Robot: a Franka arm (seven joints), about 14 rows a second.
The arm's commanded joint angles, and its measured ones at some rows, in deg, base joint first. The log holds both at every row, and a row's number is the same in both.
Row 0, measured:
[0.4, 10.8, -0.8, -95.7, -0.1, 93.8, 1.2]
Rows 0 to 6, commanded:
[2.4, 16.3, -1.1, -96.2, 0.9, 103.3, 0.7]
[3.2, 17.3, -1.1, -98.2, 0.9, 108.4, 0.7]
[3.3, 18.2, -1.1, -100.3, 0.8, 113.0, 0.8]
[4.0, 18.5, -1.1, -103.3, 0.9, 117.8, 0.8]
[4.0, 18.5, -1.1, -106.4, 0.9, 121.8, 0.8]
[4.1, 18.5, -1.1, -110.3, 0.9, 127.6, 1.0]
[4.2, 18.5, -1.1, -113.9, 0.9, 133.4, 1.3]
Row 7, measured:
[3.8, 20.6, -0.7, -106.3, 0.0, 124.8, 1.2]
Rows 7 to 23, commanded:
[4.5, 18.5, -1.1, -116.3, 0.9, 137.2, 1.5]
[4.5, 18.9, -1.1, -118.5, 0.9, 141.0, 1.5]
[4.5, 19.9, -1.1, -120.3, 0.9, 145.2, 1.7]
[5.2, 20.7, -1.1, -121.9, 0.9, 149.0, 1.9]
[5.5, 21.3, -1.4, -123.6, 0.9, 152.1, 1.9]
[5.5, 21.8, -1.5, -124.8, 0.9, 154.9, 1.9]
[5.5, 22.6, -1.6, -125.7, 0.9, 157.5, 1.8]
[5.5, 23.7, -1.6, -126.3, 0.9, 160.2, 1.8]
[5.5, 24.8, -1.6, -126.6, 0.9, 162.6, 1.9]
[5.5, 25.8, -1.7, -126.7, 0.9, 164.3, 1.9]
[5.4, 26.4, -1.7, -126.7, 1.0, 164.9, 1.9]
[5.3, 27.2, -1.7, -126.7, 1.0, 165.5, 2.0]
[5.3, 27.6, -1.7, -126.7, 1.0, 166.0, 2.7]
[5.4, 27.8, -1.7, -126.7, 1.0, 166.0, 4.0]
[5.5, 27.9, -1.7, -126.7, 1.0, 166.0, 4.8]
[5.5, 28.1, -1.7, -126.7, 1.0, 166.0, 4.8]
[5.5, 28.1, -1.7, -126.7, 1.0, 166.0, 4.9]
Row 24, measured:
[4.6, 28.1, -1.1, -126.5, 0.0, 165.1, 3.5]
